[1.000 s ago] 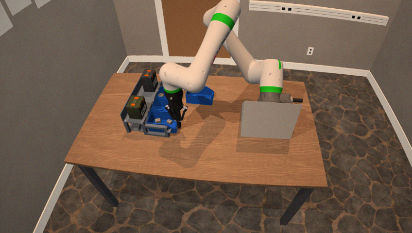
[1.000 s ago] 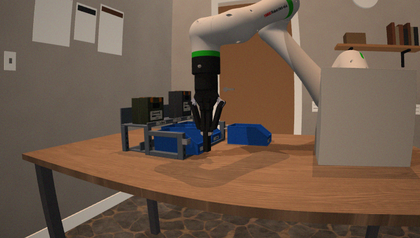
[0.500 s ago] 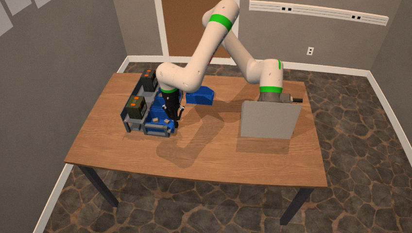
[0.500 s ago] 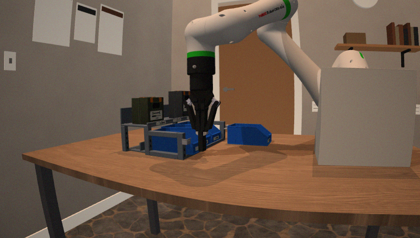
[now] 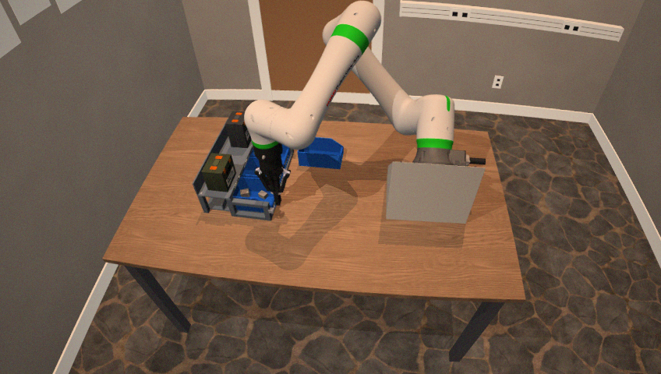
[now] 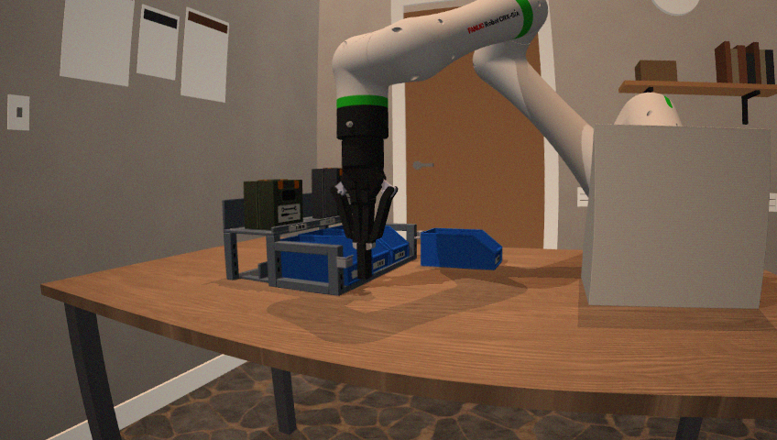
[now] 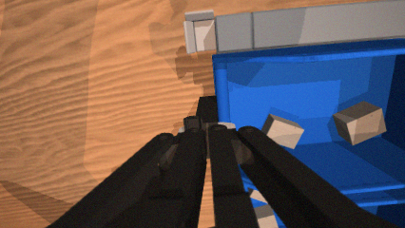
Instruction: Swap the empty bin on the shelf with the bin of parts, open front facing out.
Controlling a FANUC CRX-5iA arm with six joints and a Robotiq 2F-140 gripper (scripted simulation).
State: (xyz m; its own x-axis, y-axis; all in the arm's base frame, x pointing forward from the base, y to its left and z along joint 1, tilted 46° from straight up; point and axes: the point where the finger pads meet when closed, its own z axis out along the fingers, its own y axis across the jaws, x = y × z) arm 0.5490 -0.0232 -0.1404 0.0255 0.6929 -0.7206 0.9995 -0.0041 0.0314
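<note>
Now: the tan part 70 mm ahead of my hand, 30 mm to the right of it and 30 mm below it. Also, from my hand: black box (200 mm ahead, 240 mm to the right, 110 mm above); then grey shelf (130 mm ahead, 120 mm to the right, 20 mm above).
</note>
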